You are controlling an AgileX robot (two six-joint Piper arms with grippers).
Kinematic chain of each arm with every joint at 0, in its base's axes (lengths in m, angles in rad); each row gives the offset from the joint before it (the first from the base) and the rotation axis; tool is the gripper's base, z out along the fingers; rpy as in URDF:
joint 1: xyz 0 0 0.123 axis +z
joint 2: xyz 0 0 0 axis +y
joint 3: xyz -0.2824 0 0.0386 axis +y
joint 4: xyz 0.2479 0 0.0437 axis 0.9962 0 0.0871
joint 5: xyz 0 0 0 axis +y
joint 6: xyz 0.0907 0 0.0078 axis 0.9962 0 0.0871
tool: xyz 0 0 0 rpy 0 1.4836 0
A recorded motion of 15 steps. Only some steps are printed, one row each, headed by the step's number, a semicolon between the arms.
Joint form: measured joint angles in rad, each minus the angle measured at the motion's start. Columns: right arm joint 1, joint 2, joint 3, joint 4, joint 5, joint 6; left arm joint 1, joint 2, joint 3, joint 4, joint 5, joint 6.
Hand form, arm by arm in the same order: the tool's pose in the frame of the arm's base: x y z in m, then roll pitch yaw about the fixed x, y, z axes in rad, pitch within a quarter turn. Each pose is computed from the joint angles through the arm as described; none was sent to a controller.
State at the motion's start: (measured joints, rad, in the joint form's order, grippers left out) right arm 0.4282 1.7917 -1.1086 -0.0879 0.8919 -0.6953; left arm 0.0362 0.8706 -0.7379 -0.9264 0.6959 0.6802
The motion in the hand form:
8: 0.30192 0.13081 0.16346 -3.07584 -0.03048 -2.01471; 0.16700 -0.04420 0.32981 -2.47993 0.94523 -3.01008
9: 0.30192 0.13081 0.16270 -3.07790 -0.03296 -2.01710; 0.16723 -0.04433 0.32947 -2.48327 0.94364 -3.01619
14: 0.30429 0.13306 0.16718 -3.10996 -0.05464 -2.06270; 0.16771 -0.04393 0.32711 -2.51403 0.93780 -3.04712
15: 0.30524 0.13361 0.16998 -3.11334 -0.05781 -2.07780; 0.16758 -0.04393 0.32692 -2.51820 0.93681 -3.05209
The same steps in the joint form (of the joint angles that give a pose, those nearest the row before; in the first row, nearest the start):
8: 0.0000 0.0481 -0.0106 0.0000 0.0284 0.0483; 0.0000 0.0120 0.0048 0.0045 0.0674 0.0141
9: 0.0000 0.0504 -0.0107 0.0000 0.0295 0.0507; 0.0000 0.0139 0.0046 0.0045 0.0700 0.0169
14: 0.0000 0.0627 -0.0503 0.0181 0.0961 0.0829; 0.0000 0.0183 0.0069 0.0198 0.0742 0.0207
15: 0.0000 0.0627 -0.0631 0.0204 0.1142 0.0959; 0.0000 0.0183 0.0069 0.0224 0.0760 0.0207

